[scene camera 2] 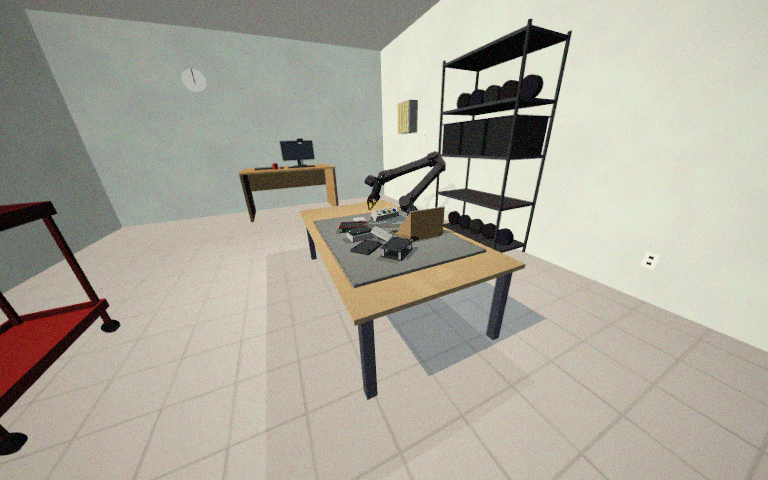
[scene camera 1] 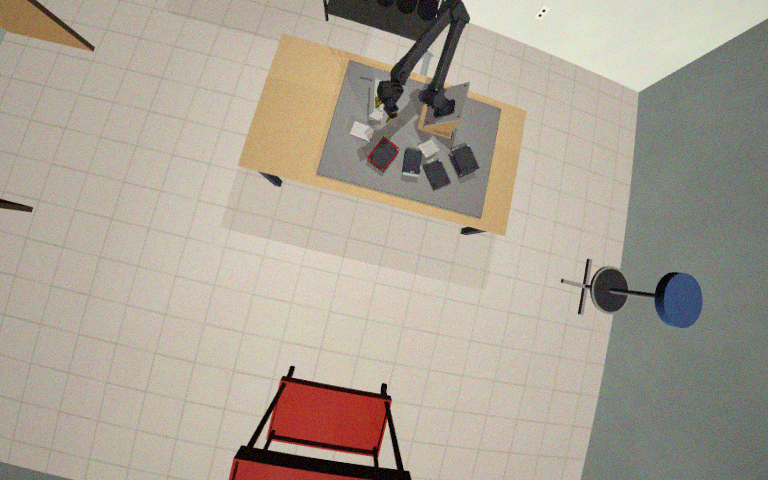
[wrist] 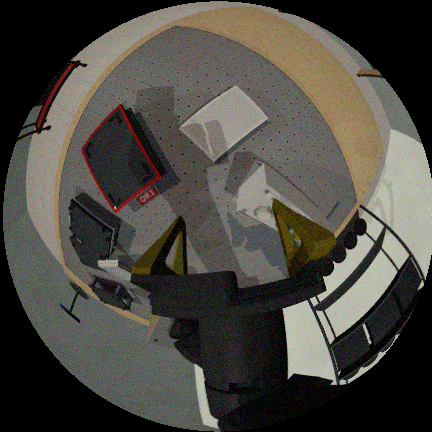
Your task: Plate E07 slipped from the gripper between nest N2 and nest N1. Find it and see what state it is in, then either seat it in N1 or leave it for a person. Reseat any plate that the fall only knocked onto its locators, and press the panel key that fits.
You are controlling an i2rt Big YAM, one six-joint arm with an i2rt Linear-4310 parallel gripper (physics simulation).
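Places are measured from the arm's base along level axes (x ahead, y left, z up), in millimetres.
Pixels of known places: gripper, between the fingertips: [scene camera 2: 371, 208] [scene camera 1: 381, 115] [wrist: 227, 210]; arm's base, origin of its link: [scene camera 2: 415, 219] [scene camera 1: 445, 109] [wrist: 185, 324].
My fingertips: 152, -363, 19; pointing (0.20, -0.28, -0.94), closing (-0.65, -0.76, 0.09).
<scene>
Ahead of a thing's pixels: the offset from my fingertips to its top centre, as dx, dy, dz. "pt": to the spot under its first point.
My gripper [scene camera 1: 385, 110] [scene camera 2: 370, 204] [wrist: 227, 210] is open and empty above the panel's end. The white key panel {-143, -48, -37} [wrist: 251, 199] [scene camera 2: 385, 213] shows a pale round key; the right finger hides most other keys. The red-edged dark nest QR1 {+183, +58, -75} [scene camera 1: 383, 153] [wrist: 120, 160] [scene camera 2: 352, 225] stands in front of the gripper. A dark flat slab {+219, +408, -106} [scene camera 1: 436, 174] [scene camera 2: 365, 246] lies low between two dark nests: one at its left [scene camera 1: 411, 160] [scene camera 2: 358, 233] [wrist: 95, 225], one raised on posts {pt +110, +549, -62} [scene camera 1: 464, 160] [scene camera 2: 397, 246] [wrist: 112, 292]. Labels E07, N1 and N2 are not readable.
A white flat block {+60, -95, -106} [scene camera 1: 361, 130] [wrist: 224, 122] lies beside QR1. A tilted pale perforated piece [scene camera 1: 428, 148] [scene camera 2: 381, 233] stands by the dark nests. A wooden upright block [scene camera 2: 425, 224] stands near the arm's base. A black shelf rack [scene camera 2: 522, 73] is behind the table.
</scene>
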